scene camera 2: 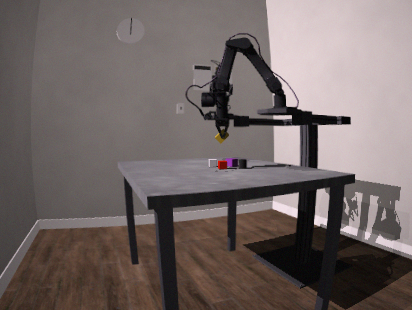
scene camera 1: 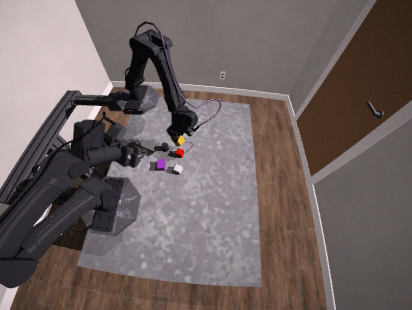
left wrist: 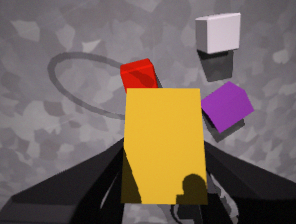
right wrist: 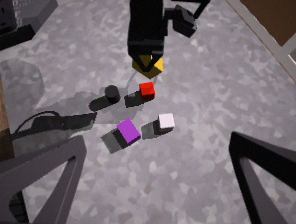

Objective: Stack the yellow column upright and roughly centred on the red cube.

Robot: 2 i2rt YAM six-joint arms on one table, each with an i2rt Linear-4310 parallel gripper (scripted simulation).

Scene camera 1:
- right gripper: 137,146
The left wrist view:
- left gripper: 161,144
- red cube: 140,74
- yellow column: 163,158
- purple cube: 227,105
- white cube: 220,33
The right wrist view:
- left gripper: 146,64
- right gripper: 155,141
